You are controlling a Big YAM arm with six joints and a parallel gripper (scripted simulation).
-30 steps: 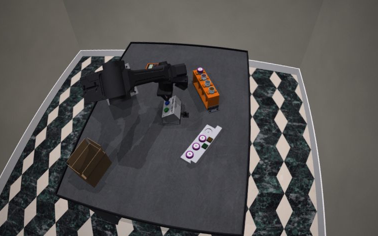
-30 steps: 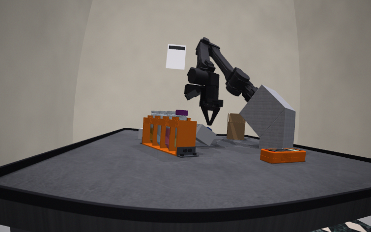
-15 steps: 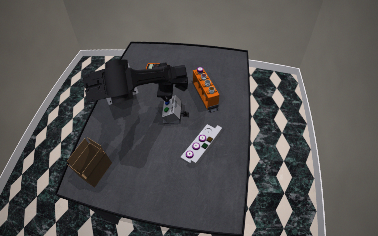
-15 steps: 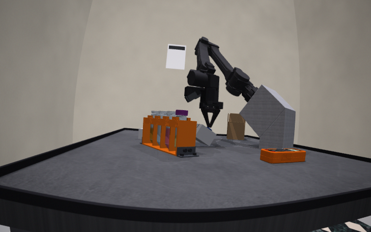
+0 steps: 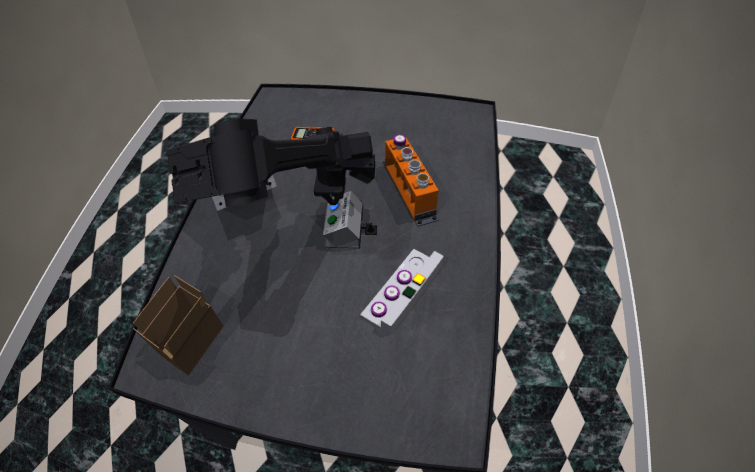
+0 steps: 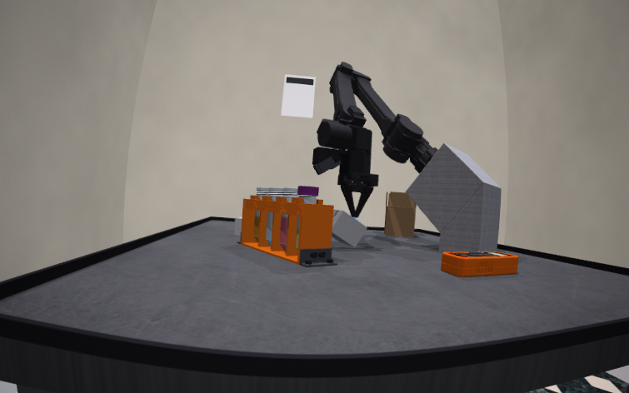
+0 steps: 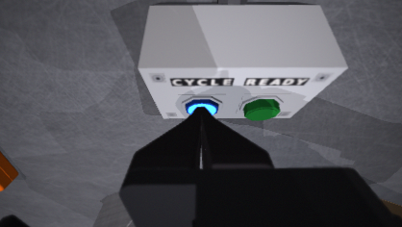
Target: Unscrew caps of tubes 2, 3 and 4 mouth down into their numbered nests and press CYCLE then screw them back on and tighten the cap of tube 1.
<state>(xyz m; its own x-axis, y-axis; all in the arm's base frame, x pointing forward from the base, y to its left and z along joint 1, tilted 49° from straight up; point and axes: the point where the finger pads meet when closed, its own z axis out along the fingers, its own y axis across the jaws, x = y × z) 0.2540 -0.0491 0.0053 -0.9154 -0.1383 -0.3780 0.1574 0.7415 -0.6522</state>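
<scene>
Right now my hand is 1 cm above the blue key. The rest, counted from my hand: orange multimeter (34 cm to the left, 6 cm below, 5 cm behind); then key housing (3 cm to the right, 2 cm below, 2 cm ahead); then green key (5 cm to the right, 1 cm below, 1 cm behind).
</scene>
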